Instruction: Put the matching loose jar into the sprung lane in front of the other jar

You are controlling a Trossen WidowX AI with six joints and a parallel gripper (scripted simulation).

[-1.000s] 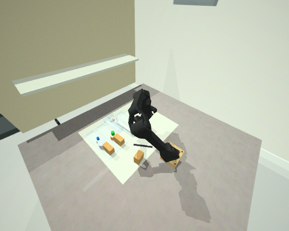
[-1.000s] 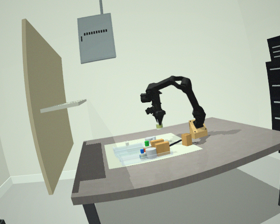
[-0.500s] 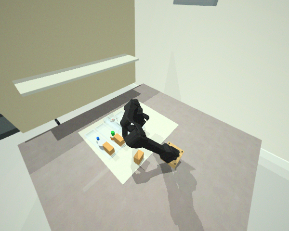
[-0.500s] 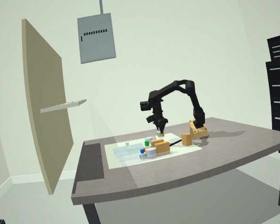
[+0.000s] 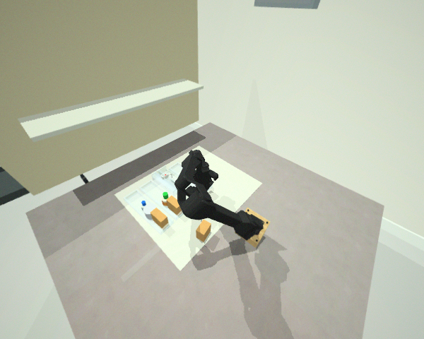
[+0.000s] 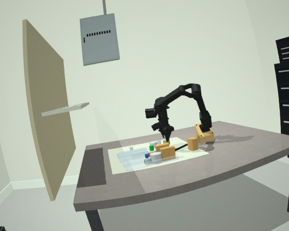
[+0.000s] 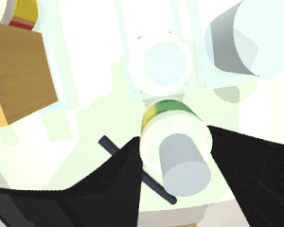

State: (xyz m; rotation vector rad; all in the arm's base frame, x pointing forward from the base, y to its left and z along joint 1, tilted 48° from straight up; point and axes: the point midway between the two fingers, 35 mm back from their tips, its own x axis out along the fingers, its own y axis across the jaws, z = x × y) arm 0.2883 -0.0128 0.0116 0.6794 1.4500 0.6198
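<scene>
Right now the clear lane tray is 20 cm ahead of my gripper tip, 2 cm to the left of it and 4 cm below it.
</scene>
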